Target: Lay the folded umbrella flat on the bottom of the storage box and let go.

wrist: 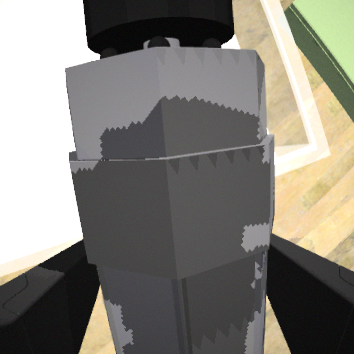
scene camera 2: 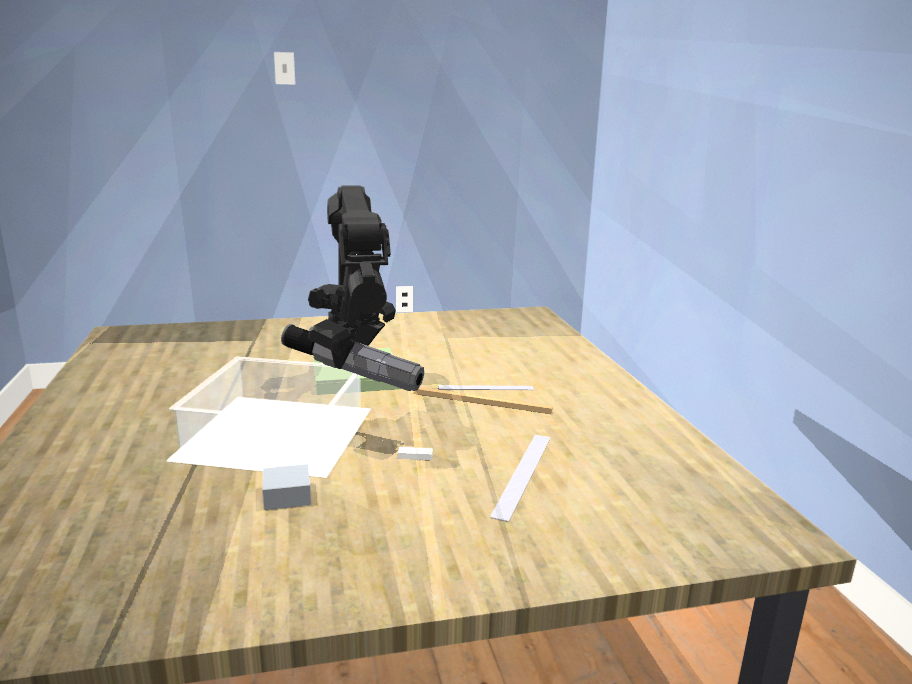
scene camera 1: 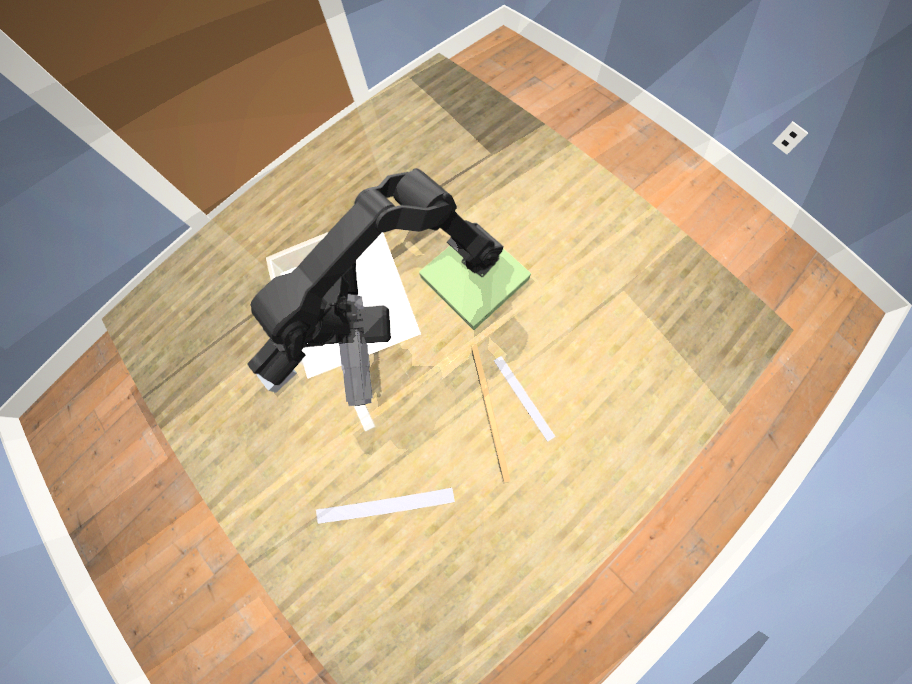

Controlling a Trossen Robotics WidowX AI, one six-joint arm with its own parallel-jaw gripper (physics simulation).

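Seen in the pictures: gripper, fingertip midpoint: (wrist: 179,243) (scene camera 2: 348,362) (scene camera 1: 354,330); arm's base at its link origin: (scene camera 1: 480,260).
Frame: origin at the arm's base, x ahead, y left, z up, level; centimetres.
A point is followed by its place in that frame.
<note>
The folded umbrella (scene camera 1: 357,375) {x 37.1, y 1.4, z 13.5 cm} (scene camera 2: 386,368) {x 39.0, y -0.9, z 12.3 cm} (wrist: 170,210) {x 30.0, y -8.1, z 16.0 cm} has a grey folded canopy and a black handle. My gripper (scene camera 1: 353,320) {x 31.1, y -6.1, z 11.2 cm} (scene camera 2: 337,349) {x 31.1, y -6.1, z 11.2 cm} (wrist: 179,243) {x 31.1, y -6.1, z 11.2 cm} is shut on it; in the wrist view dark fingers press both sides. The umbrella is held in the air, its canopy end lower in the scene camera 2 view. The storage box (scene camera 1: 293,252) {x 27.0, y -33.5, z 5.6 cm} (scene camera 2: 204,383) {x 22.2, y -31.4, z 6.4 cm} (wrist: 296,65) {x 19.7, y -6.4, z 6.4 cm} has pale see-through walls, with a white flat surface at it. From above, the handle overlaps the box and the canopy end reaches past its edge. The arm hides part of the box.
A green slab (scene camera 1: 475,298) (scene camera 2: 335,382) lies at the arm's base. A grey block (scene camera 2: 285,487) {x 53.5, y -20.8, z 0.3 cm} stands near the box, and a small white block (scene camera 1: 365,418) {x 43.9, y 3.7, z -2.1 cm} (scene camera 2: 414,453) {x 44.7, y 2.6, z -2.2 cm} near the canopy end. A wooden stick (scene camera 1: 489,413) {x 25.8, y 23.5, z -2.1 cm} (scene camera 2: 489,401) {x 26.9, y 24.4, z -2.5 cm} and pale strips (scene camera 1: 384,505) {x 55.0, y 18.9, z -3.1 cm} (scene camera 2: 521,478) {x 56.9, y 17.8, z -3.1 cm} lie farther off.
</note>
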